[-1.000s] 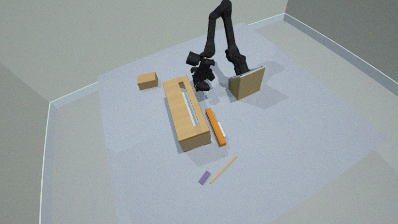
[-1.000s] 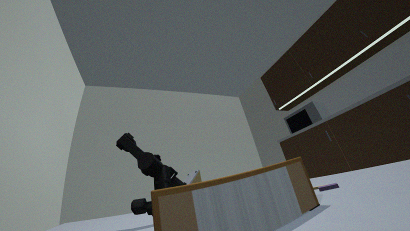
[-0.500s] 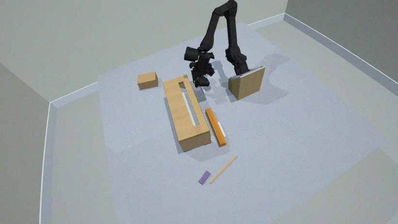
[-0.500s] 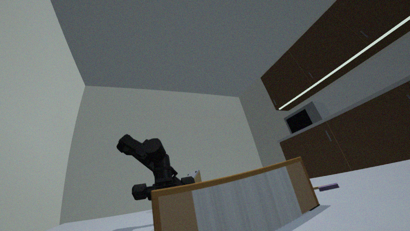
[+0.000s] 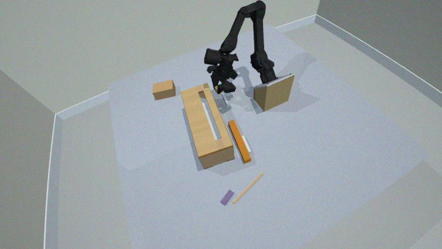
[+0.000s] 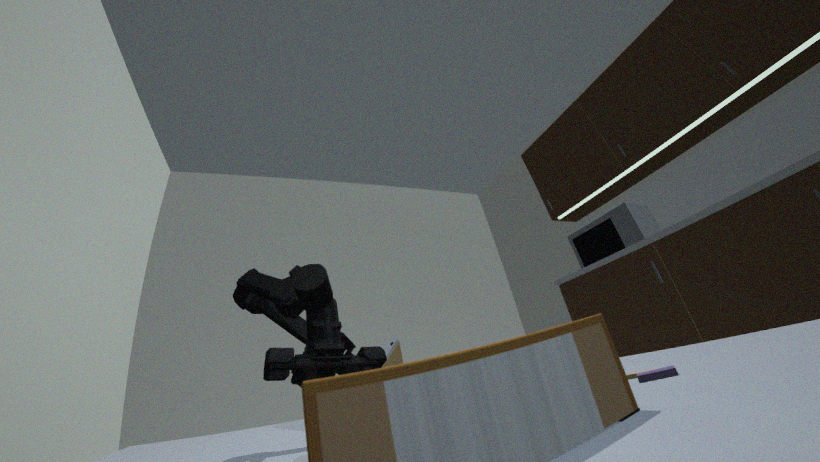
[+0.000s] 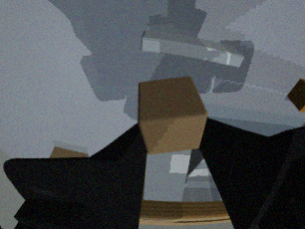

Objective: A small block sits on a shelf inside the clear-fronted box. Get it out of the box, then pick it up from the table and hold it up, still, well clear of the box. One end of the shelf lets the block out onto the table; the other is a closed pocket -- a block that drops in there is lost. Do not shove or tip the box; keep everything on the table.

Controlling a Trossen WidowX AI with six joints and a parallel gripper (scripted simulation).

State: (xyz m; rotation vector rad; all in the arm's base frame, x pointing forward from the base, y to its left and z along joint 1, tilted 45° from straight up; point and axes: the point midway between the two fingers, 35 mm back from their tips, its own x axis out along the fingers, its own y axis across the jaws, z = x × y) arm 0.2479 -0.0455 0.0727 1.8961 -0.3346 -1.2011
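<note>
The small brown block is 20 mm behind my gripper tip and 10 mm above it. From my gripper tip the other things lie so: purple block (510 mm to the left, 120 mm ahead, 70 mm below); then small tan box (270 mm ahead, 190 mm to the right, 40 mm below).
</note>
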